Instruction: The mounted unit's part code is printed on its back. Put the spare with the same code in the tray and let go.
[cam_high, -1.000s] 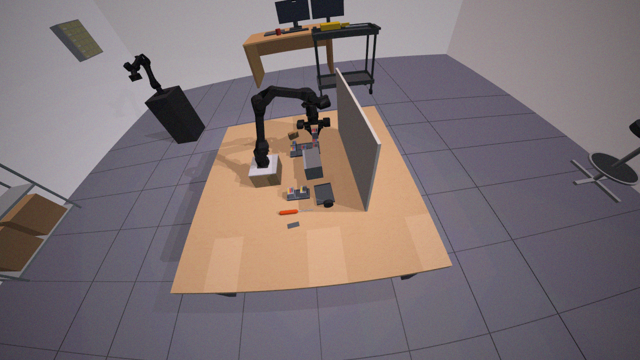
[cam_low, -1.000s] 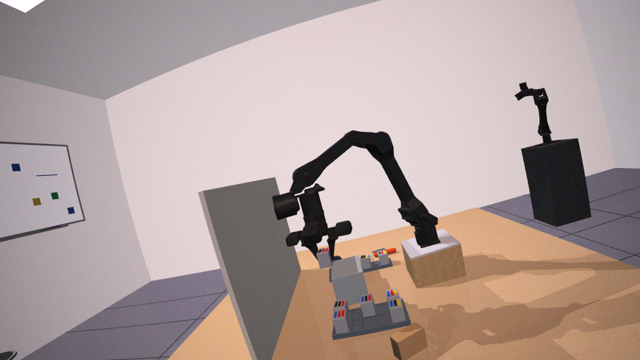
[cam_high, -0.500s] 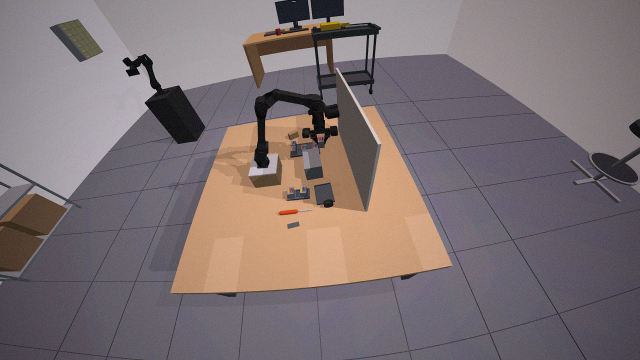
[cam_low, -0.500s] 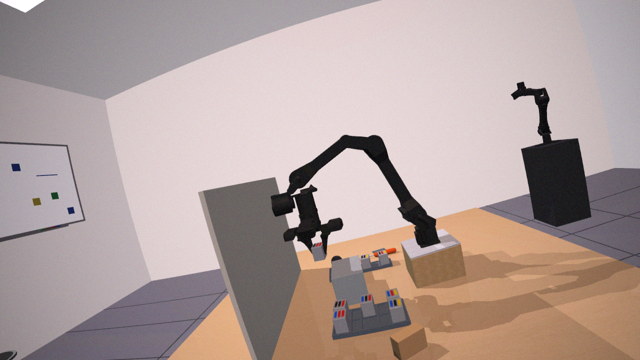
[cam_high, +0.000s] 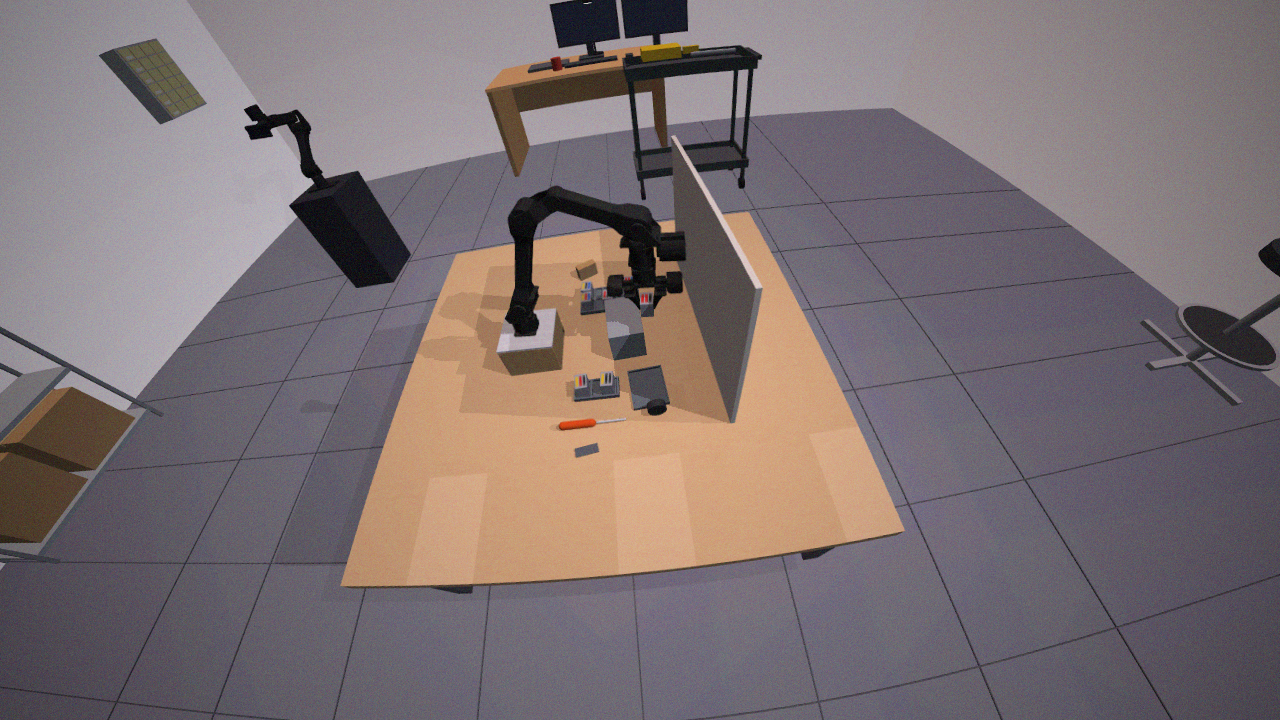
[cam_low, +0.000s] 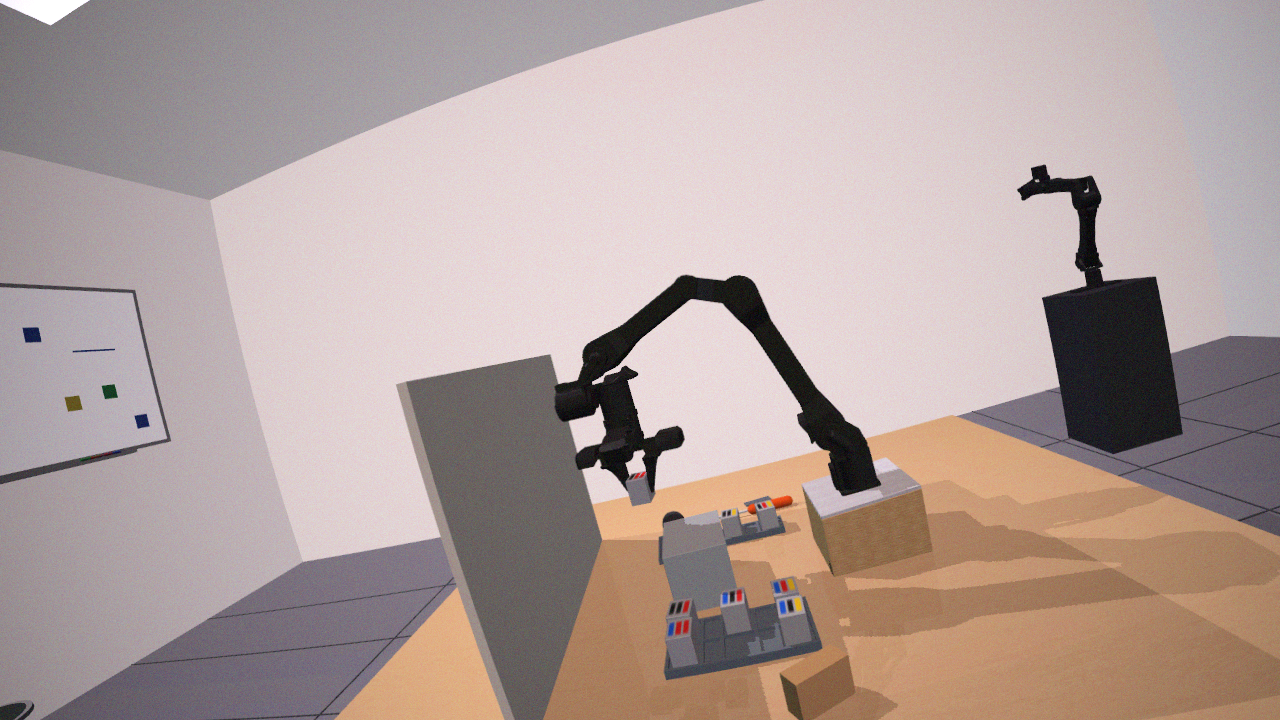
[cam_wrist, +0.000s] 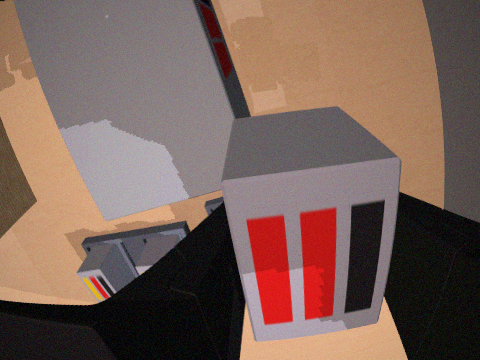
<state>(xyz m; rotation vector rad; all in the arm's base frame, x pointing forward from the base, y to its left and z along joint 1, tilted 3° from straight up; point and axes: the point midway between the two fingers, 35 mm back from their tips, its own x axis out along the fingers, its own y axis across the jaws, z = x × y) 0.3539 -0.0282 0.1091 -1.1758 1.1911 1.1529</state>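
The dark tray lies 20 mm behind my gripper tip, 140 mm to the right of it and 160 mm below it. Round my gripper tip: black tape roll: 220 mm to the right, 140 mm below; grey panel: 160 mm ahead, 80 mm to the left, 60 mm above; grey mounted unit: 80 mm behind, 60 mm to the left, 120 mm below.
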